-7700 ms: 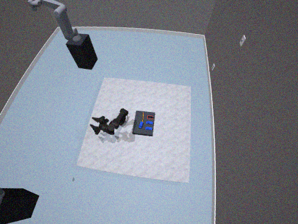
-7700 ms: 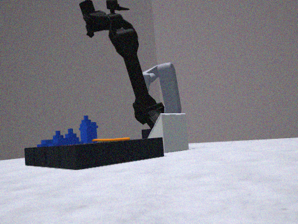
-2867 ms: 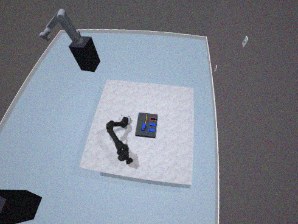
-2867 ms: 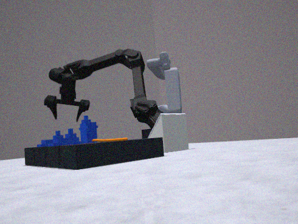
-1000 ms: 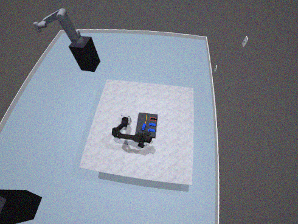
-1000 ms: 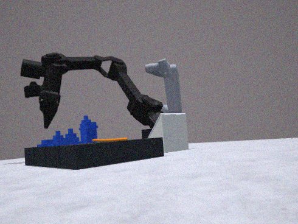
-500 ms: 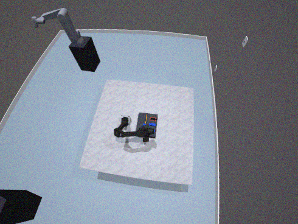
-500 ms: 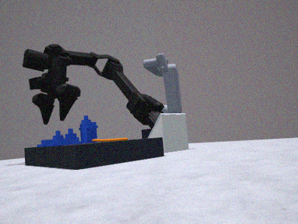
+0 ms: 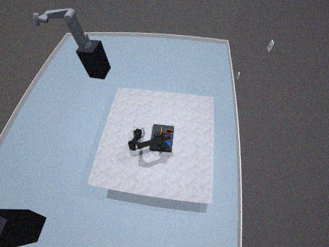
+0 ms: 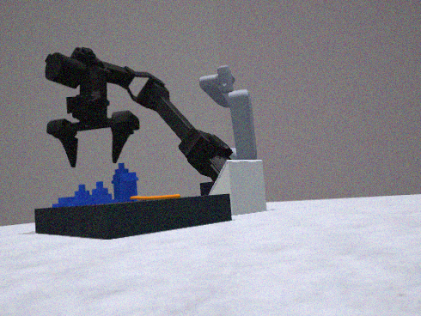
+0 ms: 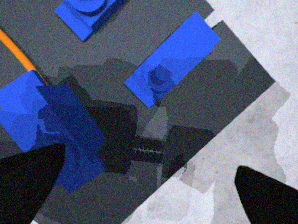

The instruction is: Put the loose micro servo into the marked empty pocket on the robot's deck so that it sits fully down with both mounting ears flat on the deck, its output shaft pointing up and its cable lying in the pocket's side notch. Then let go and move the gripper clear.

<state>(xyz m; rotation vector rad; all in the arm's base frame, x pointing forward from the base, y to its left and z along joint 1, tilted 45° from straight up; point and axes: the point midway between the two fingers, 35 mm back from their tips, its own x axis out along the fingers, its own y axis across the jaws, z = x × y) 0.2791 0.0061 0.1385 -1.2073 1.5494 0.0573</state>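
The robot deck is 10 cm to the left of my gripper tip, 10 cm below it and 7 cm behind it.
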